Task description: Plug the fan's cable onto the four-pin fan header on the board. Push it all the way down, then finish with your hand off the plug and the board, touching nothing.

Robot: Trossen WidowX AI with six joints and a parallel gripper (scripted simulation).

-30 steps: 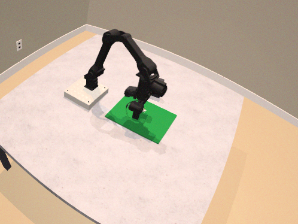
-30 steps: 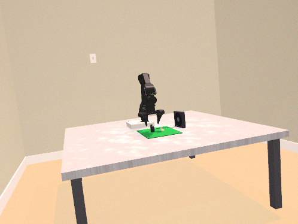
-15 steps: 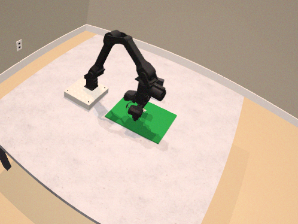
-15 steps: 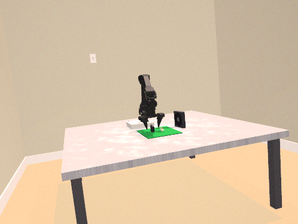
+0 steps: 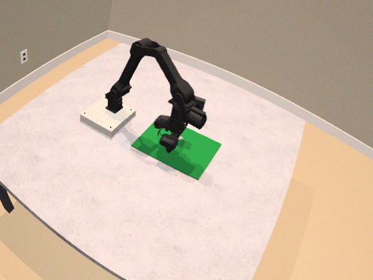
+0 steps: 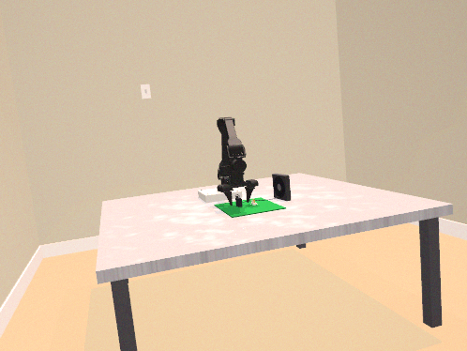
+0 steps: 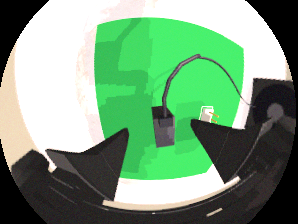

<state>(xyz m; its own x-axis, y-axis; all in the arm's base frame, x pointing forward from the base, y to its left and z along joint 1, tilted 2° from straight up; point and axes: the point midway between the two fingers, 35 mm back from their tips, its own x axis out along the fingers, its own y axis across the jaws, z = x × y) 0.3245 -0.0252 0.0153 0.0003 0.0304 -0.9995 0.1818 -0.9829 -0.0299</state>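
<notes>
Now: gripper tip 1 cm short of the green board, 4 cm to the right of it and 3 cm above it. From my gripper tip the other things lie so: black fan 4 cm behind, 22 cm to the left, 4 cm above; dark fan plug 1 cm behind, 1 cm above.
</notes>
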